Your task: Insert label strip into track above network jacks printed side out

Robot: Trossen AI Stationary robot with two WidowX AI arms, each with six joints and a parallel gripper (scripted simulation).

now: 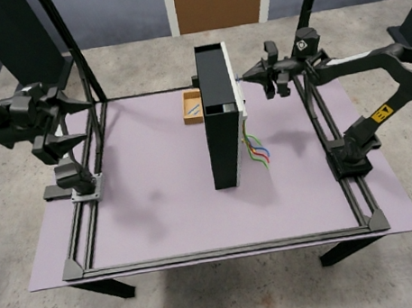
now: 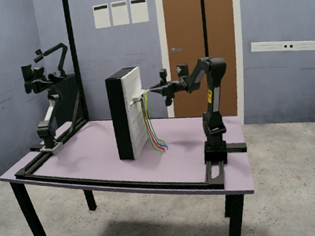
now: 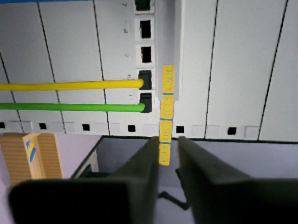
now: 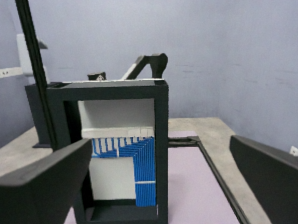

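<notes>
Right now the yellow label strip is 50 mm to the right of my left hand and 10 mm ahead of it. The rest, counted from my left hand: white jack panel (110 mm ahead, 80 mm to the right, 80 mm below).
</notes>
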